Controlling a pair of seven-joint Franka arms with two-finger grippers.
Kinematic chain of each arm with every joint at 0, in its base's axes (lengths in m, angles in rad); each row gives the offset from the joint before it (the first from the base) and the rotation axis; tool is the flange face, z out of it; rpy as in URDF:
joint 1: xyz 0 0 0.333 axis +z
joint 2: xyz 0 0 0 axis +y
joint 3: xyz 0 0 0.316 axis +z
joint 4: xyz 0.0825 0 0 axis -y
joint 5: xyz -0.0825 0 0.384 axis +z
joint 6: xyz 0 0 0 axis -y
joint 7: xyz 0.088 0 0 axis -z
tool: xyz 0 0 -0.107 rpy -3.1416 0 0
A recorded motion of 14 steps. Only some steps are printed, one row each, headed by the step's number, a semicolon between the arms.
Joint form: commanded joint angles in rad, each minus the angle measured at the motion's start. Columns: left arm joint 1, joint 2, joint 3, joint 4, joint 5, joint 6, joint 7; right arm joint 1, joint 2, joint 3, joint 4, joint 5, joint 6, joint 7.
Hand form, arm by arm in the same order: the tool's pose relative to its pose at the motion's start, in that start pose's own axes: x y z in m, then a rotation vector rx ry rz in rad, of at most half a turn. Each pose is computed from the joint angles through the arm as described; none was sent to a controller.
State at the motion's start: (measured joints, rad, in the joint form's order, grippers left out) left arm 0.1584 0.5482 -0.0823 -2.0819 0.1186 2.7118 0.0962; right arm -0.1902 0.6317 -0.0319 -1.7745 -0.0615 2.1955 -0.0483
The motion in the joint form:
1: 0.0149 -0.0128 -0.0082 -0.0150 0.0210 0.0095 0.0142; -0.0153 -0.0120 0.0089 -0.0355 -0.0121 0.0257 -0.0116
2: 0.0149 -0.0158 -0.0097 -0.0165 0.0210 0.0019 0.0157; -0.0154 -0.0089 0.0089 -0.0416 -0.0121 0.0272 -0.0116
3: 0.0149 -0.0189 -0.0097 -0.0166 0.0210 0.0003 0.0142; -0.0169 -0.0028 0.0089 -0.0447 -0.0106 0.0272 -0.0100
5: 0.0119 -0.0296 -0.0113 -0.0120 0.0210 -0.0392 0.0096; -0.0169 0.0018 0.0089 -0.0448 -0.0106 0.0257 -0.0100
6: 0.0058 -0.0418 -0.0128 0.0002 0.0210 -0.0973 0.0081; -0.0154 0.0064 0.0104 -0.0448 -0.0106 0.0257 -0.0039
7: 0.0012 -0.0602 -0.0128 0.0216 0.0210 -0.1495 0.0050; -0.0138 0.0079 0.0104 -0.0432 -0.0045 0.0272 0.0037
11: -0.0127 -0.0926 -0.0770 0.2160 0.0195 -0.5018 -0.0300; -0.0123 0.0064 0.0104 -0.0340 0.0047 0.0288 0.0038
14: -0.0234 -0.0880 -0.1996 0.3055 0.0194 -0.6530 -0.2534; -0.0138 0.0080 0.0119 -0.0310 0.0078 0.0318 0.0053
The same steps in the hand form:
1: -0.0031 -0.0024 -0.0035 0.0066 0.0072 0.0259; -0.0070 0.0037 0.0062 -0.0018 0.0018 -0.0131
2: -0.0037 -0.0015 -0.0041 0.0056 0.0013 0.0287; -0.0086 0.0033 0.0107 -0.0010 -0.0058 -0.0136
3: -0.0033 -0.0017 -0.0057 0.0063 0.0026 0.0271; -0.0096 0.0038 0.0161 0.0013 -0.0150 -0.0102
5: -0.0030 0.0002 -0.0099 0.0057 -0.0217 0.0264; -0.0099 0.0035 0.0192 0.0017 -0.0212 -0.0105
6: -0.0012 0.0031 -0.0161 0.0054 -0.0555 0.0312; -0.0099 0.0015 0.0220 0.0022 -0.0255 -0.0076
7: 0.0054 0.0031 -0.0296 0.0104 -0.0689 0.0307; -0.0092 0.0003 0.0221 0.0065 -0.0237 0.0022
11: 0.0484 0.0328 -0.0962 0.0018 -0.1882 0.0460; -0.0063 -0.0003 0.0169 0.0124 -0.0110 0.0071
14: 0.0646 0.1051 -0.1269 -0.0151 -0.2402 -0.0637; -0.0052 -0.0003 0.0164 0.0155 -0.0065 0.0107

